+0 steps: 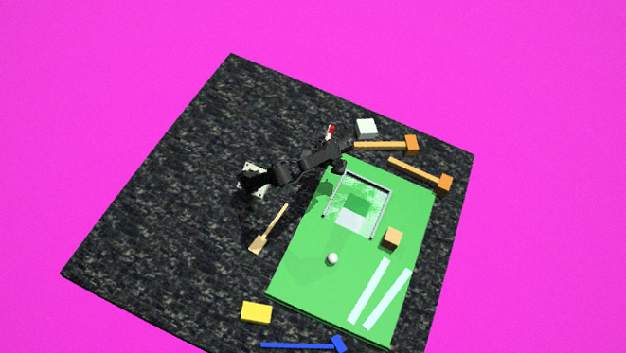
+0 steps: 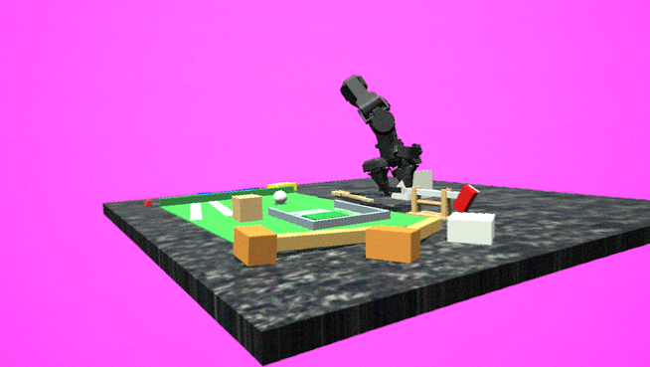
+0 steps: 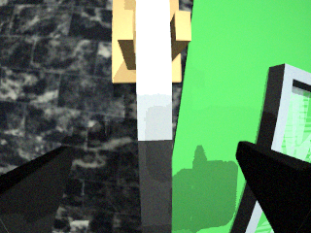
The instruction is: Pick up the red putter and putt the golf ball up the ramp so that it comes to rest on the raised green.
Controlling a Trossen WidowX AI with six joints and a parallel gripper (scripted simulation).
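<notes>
My gripper tip is 80 mm to the right of the red putter, 20 mm past it and 10 mm below it. Round my gripper tip: wooden paddle 350 mm to the right, 60 mm behind, 50 mm below; wooden rack 100 mm to the left, 20 mm below, 20 mm behind; white block 330 mm to the left, 80 mm ahead, 30 mm below.
</notes>
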